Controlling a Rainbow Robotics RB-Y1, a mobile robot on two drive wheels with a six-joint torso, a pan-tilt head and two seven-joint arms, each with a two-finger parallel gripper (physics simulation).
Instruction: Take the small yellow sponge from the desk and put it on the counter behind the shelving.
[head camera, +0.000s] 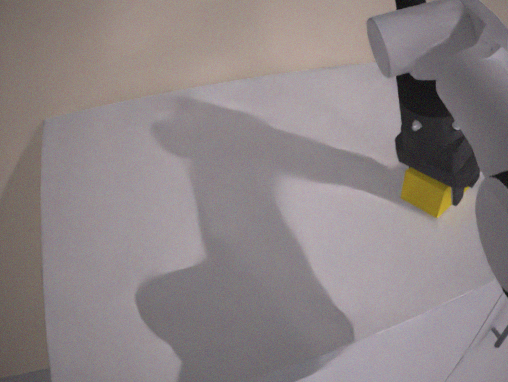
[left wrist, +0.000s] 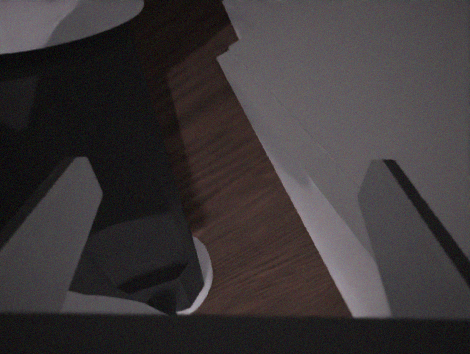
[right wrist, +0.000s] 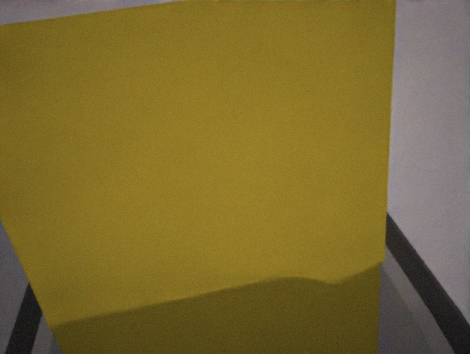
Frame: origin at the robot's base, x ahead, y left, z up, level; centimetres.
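Where they show: left gripper, between the fingertips: (left wrist: 228, 177); right gripper, between the fingertips: (right wrist: 207, 198).
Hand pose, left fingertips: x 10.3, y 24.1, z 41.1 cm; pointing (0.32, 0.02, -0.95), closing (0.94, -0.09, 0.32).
Observation:
After its pixels a point has its place.
The yellow sponge (head camera: 426, 192) {x 44.4, y -22.5, z 94.6 cm} (right wrist: 210, 160) {x 49.9, y -28.0, z 96.1 cm} is held in my right gripper (head camera: 452, 192) {x 48.0, y -26.0, z 92.0 cm}, at the right of the head camera view, over the white counter top (head camera: 115, 210) {x 44.8, y 18.5, z 91.1 cm}. It fills most of the right wrist view, with the finger edges showing at the lower corners. Whether its underside touches the counter cannot be told. My left gripper (left wrist: 228, 177) {x 10.3, y 24.1, z 41.1 cm} is open and empty, with its fingers wide apart beside a white cabinet surface (left wrist: 380, 85) {x 23.0, y 21.7, z 33.8 cm}. The shelving does not show.
The beige wall (head camera: 150, 40) {x 79.3, y 18.9, z 101.8 cm} runs behind and left of the counter. A cabinet front with a grey handle (head camera: 500, 337) is at the lower right. In the left wrist view, the robot's dark base (left wrist: 90, 125) {x 2.1, y 17.9, z 22.5 cm} stands on brown wood floor (left wrist: 240, 200) {x 20.9, y -21.5, z 0.1 cm}, close to the cabinet.

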